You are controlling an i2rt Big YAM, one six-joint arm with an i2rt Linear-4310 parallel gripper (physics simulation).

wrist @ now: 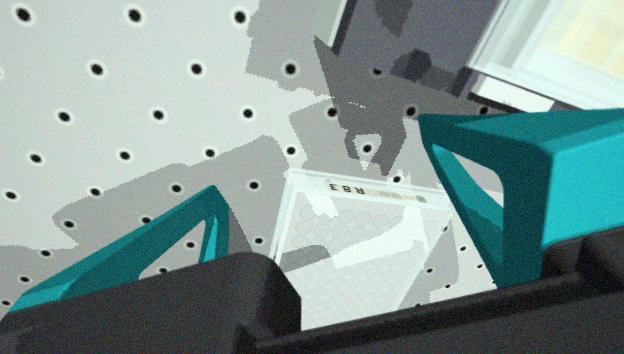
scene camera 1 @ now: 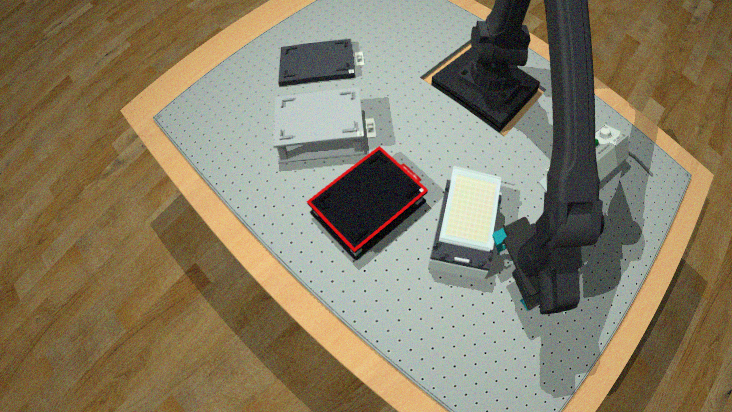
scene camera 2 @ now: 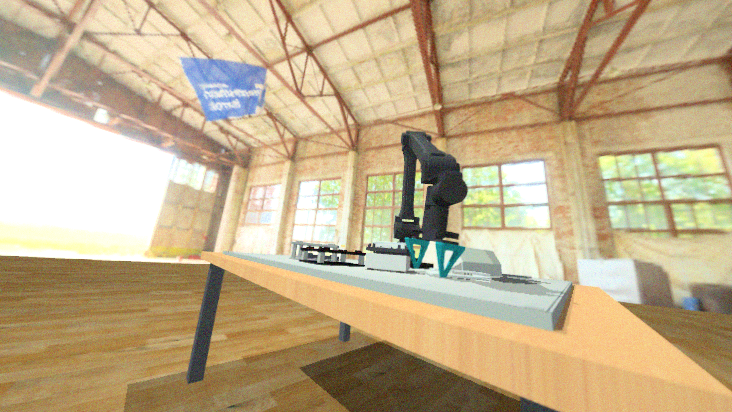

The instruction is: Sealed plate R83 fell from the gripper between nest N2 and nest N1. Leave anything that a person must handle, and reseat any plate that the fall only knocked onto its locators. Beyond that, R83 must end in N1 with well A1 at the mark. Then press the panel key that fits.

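Places are measured from the arm's base along level axes (x back, y up, z left), in metres.
Pixels of known places: gripper, between the fingertips: (wrist: 314,164) (scene camera 1: 512,275) (scene camera 2: 428,272); arm's base, origin of its link: (scene camera 1: 489,82).
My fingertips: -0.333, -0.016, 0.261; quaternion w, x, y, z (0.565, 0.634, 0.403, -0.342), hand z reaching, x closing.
Note:
Ahead of a thing's pixels: the offset from my fingertips to its top centre, as dx, dy, dz. "spot": to the spot under its first point.
Sealed plate R83 @(+0.063, +0.009, +0.045) (wrist: 360,240) lies on the perforated table in the wrist view. It is clear, with round wells and a label along its far edge that reads upside down; the gripper body hides its near part. The arm hides it in scene camera 1. My gripper (scene camera 1: 512,271) (scene camera 2: 430,271) (wrist: 314,164) is open and empty, its teal fingers to either side of R83. A cream-filled plate @(+0.024, +0.076, -0.123) (scene camera 1: 470,209) (wrist: 585,45) sits on a dark-topped nest @(spot: -0.048, +0.049, -0.086) (scene camera 1: 463,257) (wrist: 425,30), shifted to the far end. I cannot tell which nests are N1 and N2.
A black nest with a red outline @(-0.053, +0.040, -0.277) (scene camera 1: 332,225) stands left of the plate-bearing nest. A raised light grey nest @(+0.012, +0.060, -0.451) (scene camera 1: 320,117) and a low dark nest @(+0.152, +0.017, -0.598) (scene camera 1: 317,62) stand behind it. A control panel box @(+0.288, +0.078, +0.018) (scene camera 1: 612,153) with a white button is partly behind the arm at right.

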